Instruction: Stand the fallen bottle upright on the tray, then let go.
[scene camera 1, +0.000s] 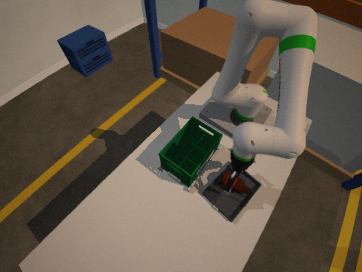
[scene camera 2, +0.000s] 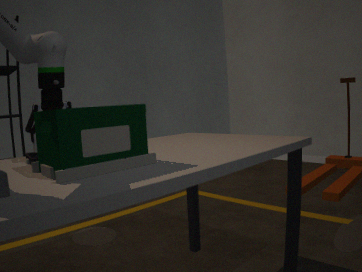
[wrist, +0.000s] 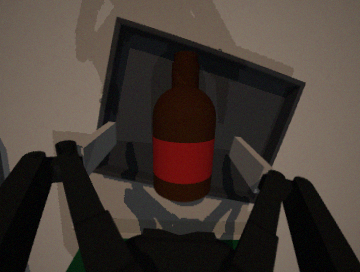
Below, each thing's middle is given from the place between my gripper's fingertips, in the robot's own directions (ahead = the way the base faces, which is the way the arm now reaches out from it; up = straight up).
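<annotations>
There is the brown bottle (wrist: 184, 118), and my hand is 1 cm short of the brown bottle and 2 cm to the right of it.
</annotations>
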